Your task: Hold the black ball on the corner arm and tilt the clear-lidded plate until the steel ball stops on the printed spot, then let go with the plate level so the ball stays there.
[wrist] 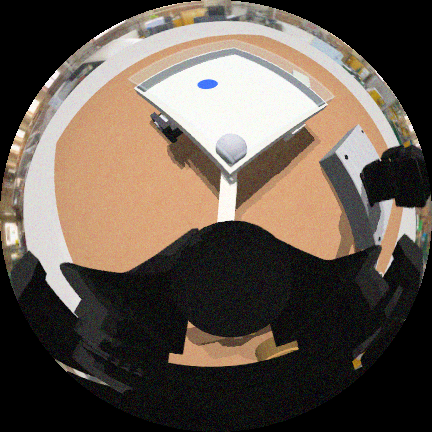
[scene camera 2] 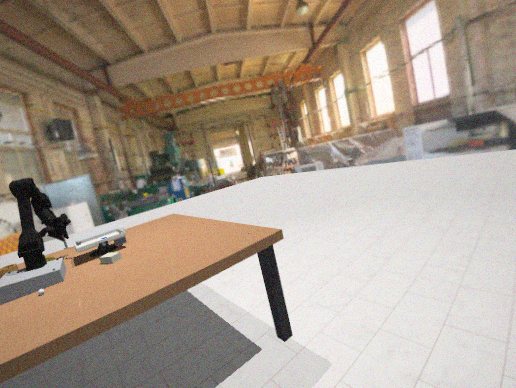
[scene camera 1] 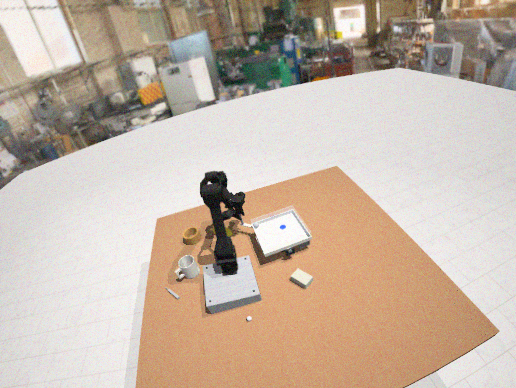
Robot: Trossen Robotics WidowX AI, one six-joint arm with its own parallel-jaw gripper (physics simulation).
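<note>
The clear-lidded white plate [scene camera 1: 272, 240] [scene camera 2: 89, 244] [wrist: 270, 95] stands raised on a black mount [scene camera 1: 289, 251] [wrist: 166, 127]. The steel ball [scene camera 1: 256, 225] [wrist: 231, 148] lies in the plate's corner beside the white corner arm [scene camera 1: 247, 225] [wrist: 227, 200]. The blue printed spot [scene camera 1: 283, 227] [scene camera 2: 104, 239] [wrist: 207, 84] is well apart from the ball, across the plate floor. My gripper [scene camera 1: 240, 218] [scene camera 2: 65, 237] [wrist: 222, 233] is shut on the black ball at the outer end of the arm; its fingers stand on either side of it. The plate's exact tilt is hard to judge.
A grey base block [scene camera 1: 232, 287] [scene camera 2: 35, 281] [wrist: 345, 200] carries the robot. A mug [scene camera 1: 188, 266], a wooden ring-like bowl [scene camera 1: 191, 242], a small stick [scene camera 1: 172, 293], a pale block [scene camera 1: 301, 278] [scene camera 2: 110, 258] and a small white ball [scene camera 1: 249, 318] [scene camera 2: 41, 292] are on the table.
</note>
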